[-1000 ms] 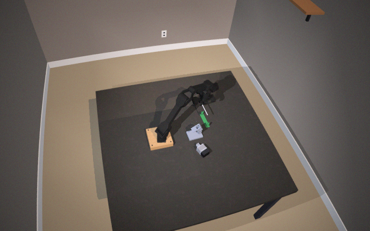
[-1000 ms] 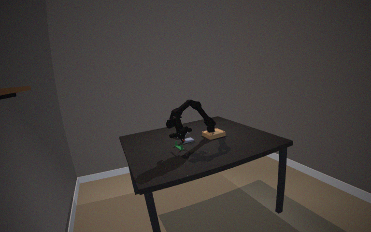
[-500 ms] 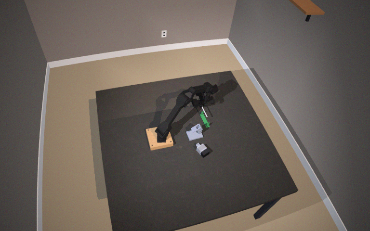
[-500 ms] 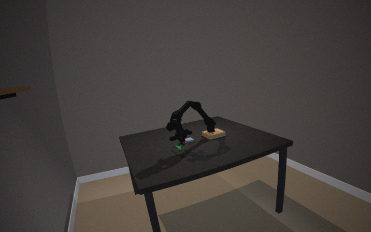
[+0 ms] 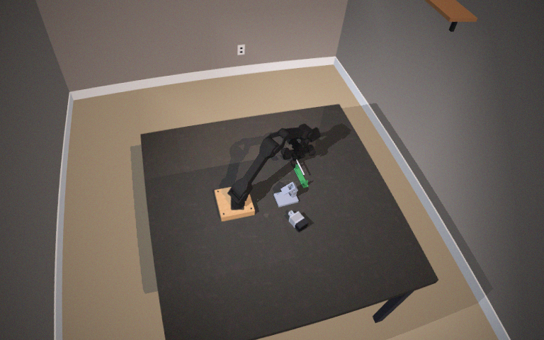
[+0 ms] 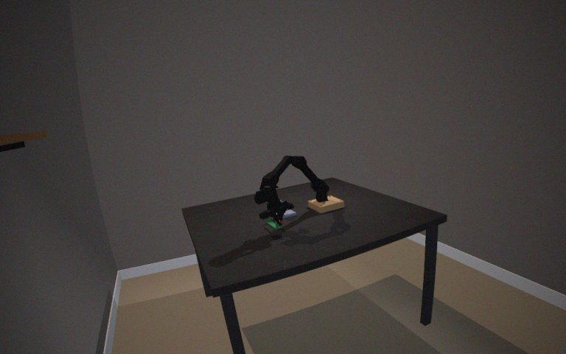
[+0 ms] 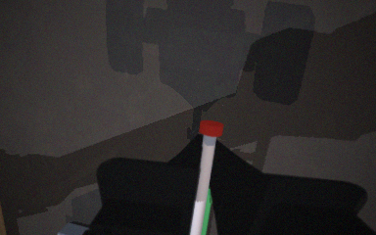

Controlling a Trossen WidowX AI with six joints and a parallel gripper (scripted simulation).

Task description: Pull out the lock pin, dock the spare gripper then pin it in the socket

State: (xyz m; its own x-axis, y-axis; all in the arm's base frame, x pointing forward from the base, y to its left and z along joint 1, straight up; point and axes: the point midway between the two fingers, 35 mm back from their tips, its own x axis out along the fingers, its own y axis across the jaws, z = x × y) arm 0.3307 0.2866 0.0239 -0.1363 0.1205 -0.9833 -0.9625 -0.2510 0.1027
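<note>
My gripper tip is 30 mm short of the green strip, 100 mm to the left of it and 10 mm above it. Also, from my gripper tip: grey mount: 60 mm behind, 230 mm to the right, 20 mm above; then spare gripper: 30 mm behind, 380 mm to the right, 10 mm below.
</note>
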